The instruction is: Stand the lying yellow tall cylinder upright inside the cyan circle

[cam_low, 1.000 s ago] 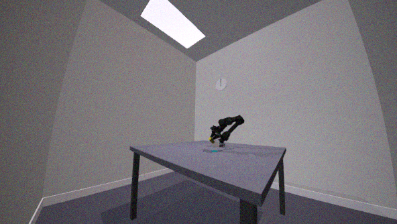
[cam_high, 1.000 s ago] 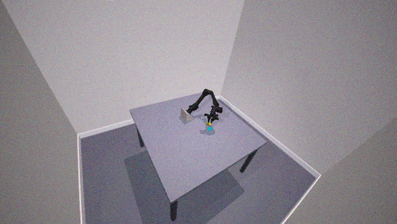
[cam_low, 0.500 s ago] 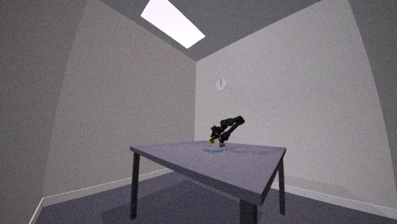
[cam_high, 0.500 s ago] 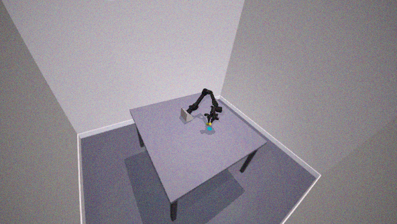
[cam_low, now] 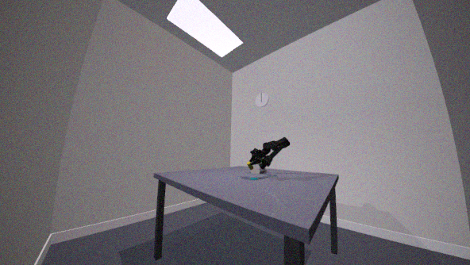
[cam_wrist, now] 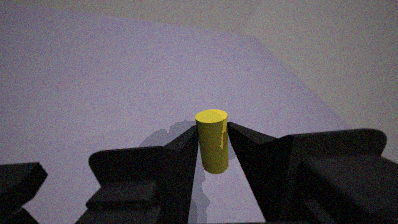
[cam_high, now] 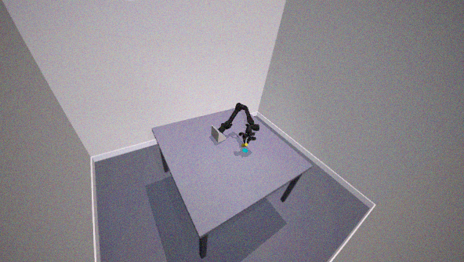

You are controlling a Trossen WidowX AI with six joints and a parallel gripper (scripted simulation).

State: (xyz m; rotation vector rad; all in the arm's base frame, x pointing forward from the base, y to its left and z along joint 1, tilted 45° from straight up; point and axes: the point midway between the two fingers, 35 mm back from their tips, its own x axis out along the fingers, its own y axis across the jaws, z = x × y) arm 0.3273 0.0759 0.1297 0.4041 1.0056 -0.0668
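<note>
My gripper tip is now 120 mm above the cyan circle, 30 mm to the right of it and 20 mm past it. Also, from my gripper tip: yellow tall cylinder (20 mm below, 10 mm behind).
</note>
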